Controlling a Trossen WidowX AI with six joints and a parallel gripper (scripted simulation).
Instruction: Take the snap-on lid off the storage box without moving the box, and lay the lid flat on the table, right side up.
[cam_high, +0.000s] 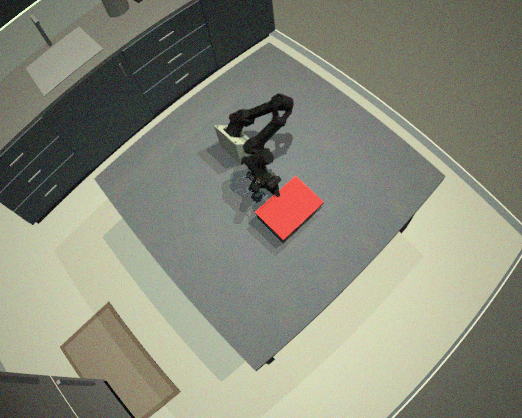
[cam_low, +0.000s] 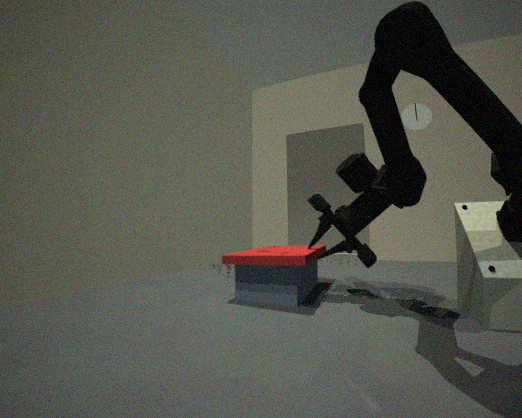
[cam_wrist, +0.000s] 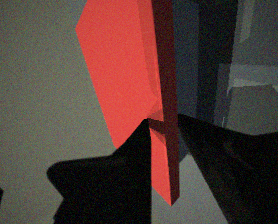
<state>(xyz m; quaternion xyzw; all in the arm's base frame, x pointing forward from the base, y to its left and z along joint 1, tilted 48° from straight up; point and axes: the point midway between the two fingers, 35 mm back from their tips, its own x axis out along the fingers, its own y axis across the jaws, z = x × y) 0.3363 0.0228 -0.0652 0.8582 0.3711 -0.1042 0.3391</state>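
Now: gripper tip 80 mm short of the red lid. The rest, counted from my gripper tip: grey-blue storage box: 80 mm ahead, 40 mm below.
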